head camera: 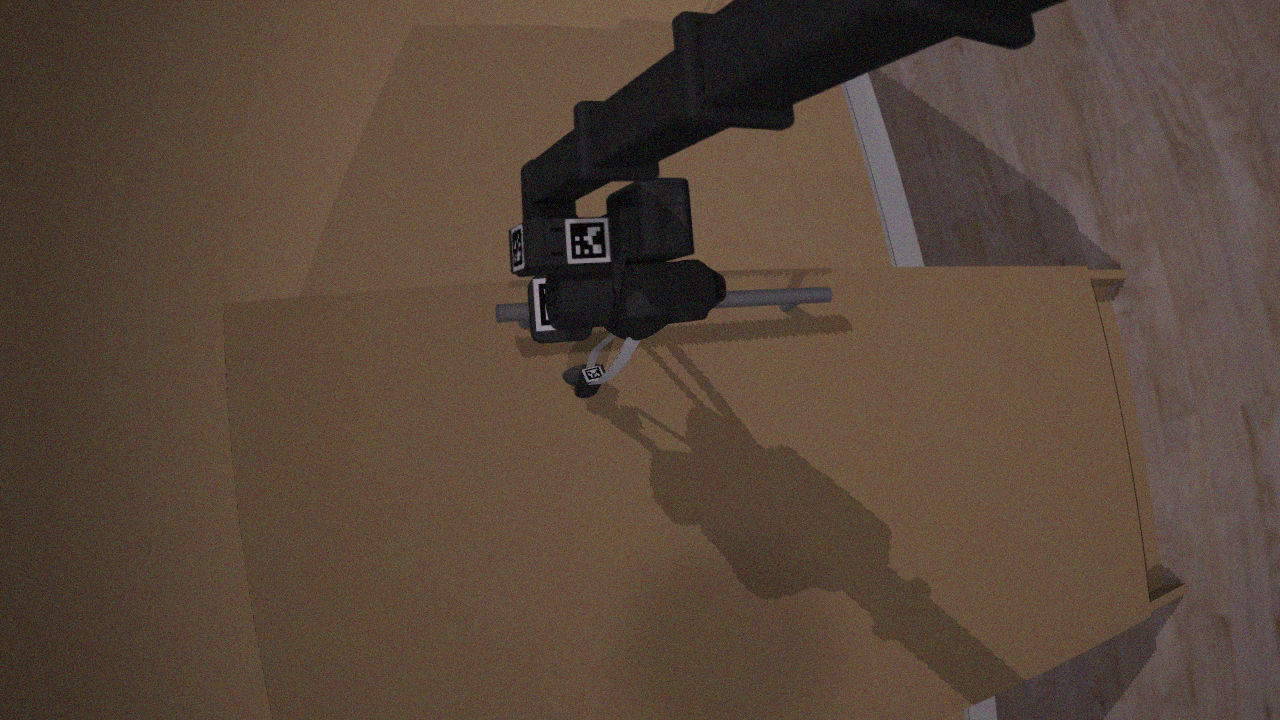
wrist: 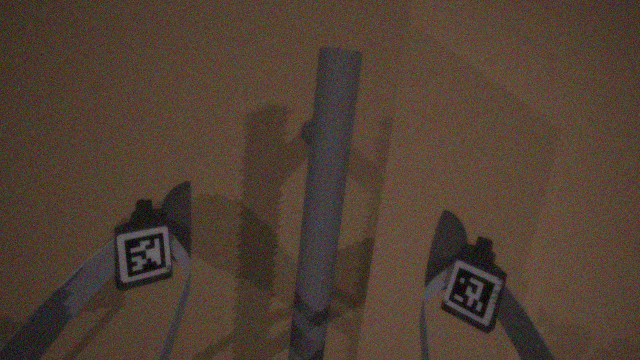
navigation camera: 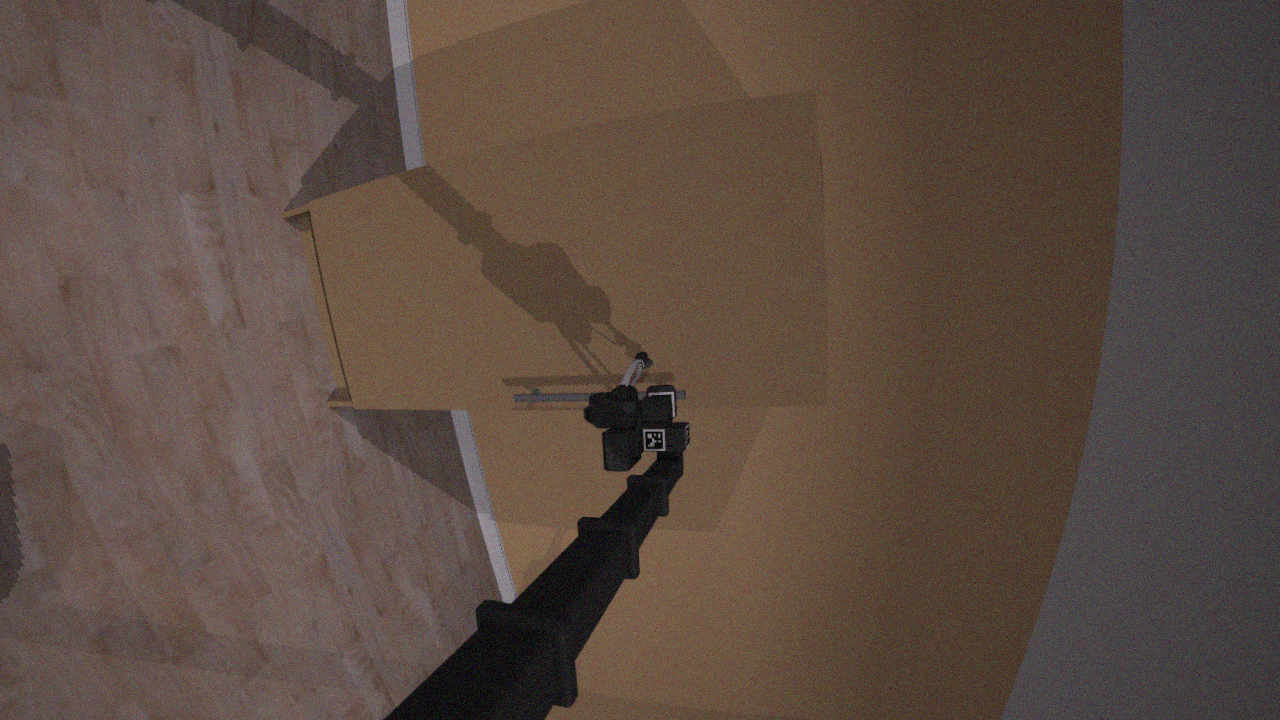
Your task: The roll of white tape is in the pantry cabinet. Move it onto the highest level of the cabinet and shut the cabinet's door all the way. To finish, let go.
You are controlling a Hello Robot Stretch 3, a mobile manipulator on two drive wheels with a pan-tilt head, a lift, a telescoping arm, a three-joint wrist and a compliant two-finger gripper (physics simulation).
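Places are measured from the robot's base along level axes (x ahead, y left, z up), in centimetres.
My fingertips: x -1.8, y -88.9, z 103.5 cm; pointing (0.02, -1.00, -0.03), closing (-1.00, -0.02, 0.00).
Behind a point stands the place of what it marks.
The pantry cabinet's tan door (head camera: 402, 501) @(y -86.3, x 15.0, z 123.0 cm) (navigation camera: 716, 250) @(y -83.7, x 25.2, z 119.7 cm) (wrist: 100, 110) looks shut, and no opening into the cabinet shows. Its long grey bar handle (head camera: 778, 297) @(y -85.5, x -2.0, z 81.3 cm) (navigation camera: 554, 396) @(y -85.5, x -1.8, z 84.1 cm) (wrist: 332, 150) runs up and down near one side edge of the door. My gripper (head camera: 581, 382) (navigation camera: 642, 360) (wrist: 315, 224) @(y -88.9, x -1.8, z 103.5 cm) is open and empty in front of the door. In the wrist view the bar passes between the two spread fingers, with space on both sides, and neither finger appears to touch it. The roll of white tape and the shelves do not show.
The tan wall (head camera: 447, 134) @(y -161.0, x -38.8, z 102.9 cm) (navigation camera: 939, 358) @(y -151.0, x 1.0, z 187.5 cm) stands behind and beside the cabinet, with a white baseboard (head camera: 881, 170) @(y -158.0, x -32.5, z 5.4 cm) (navigation camera: 483, 501) @(y -164.1, x -56.7, z 5.7 cm) at its foot. The wooden floor (head camera: 1208, 313) @(y -75.5, x 3.4, z 0.0 cm) (navigation camera: 116, 358) @(y -41.0, x 10.6, z 0.0 cm) lies below. My black arm (head camera: 742, 62) @(y -31.5, x -9.4, z 114.8 cm) (navigation camera: 537, 617) @(y -20.9, x -7.7, z 114.1 cm) reaches toward the handle from the side.
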